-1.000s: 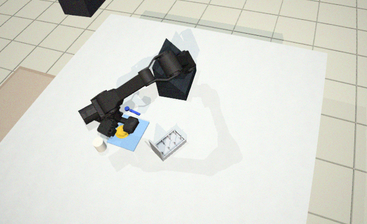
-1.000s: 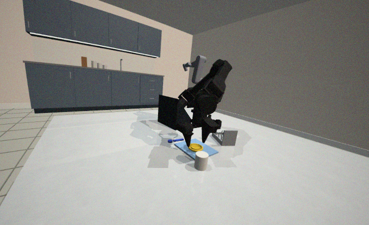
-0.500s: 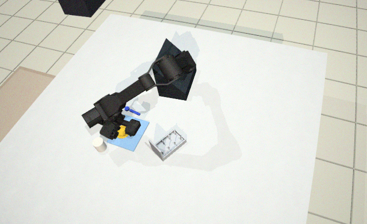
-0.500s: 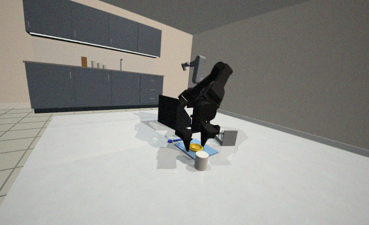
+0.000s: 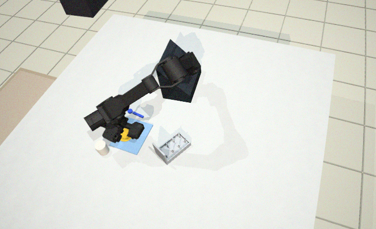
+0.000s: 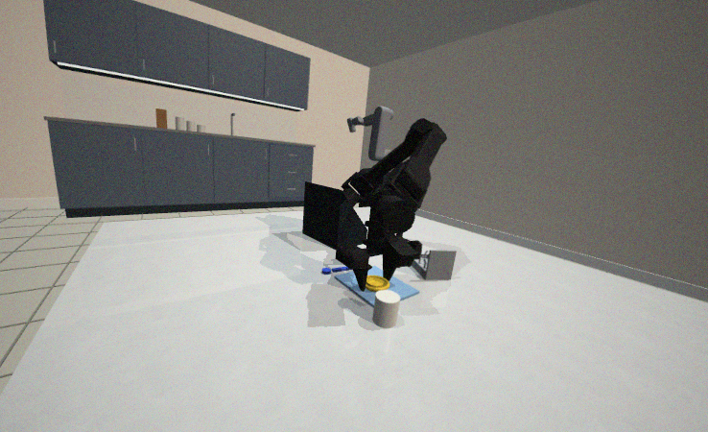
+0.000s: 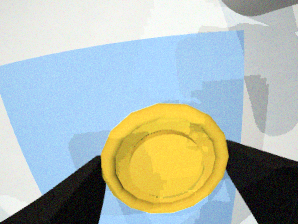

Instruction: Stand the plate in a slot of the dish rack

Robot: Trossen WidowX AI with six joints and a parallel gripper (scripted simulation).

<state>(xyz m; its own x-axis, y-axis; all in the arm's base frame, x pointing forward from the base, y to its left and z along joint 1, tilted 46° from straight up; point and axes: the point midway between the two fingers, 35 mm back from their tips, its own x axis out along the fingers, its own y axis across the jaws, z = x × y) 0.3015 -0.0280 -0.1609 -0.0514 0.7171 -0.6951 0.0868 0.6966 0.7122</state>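
The light blue mat is 20 mm to the left of my gripper tip and 10 mm behind it. Round my gripper tip: yellow plate (10 mm above); then blue spoon (120 mm behind, 20 mm to the right); then cream cup (90 mm ahead, 60 mm to the right, 20 mm above).
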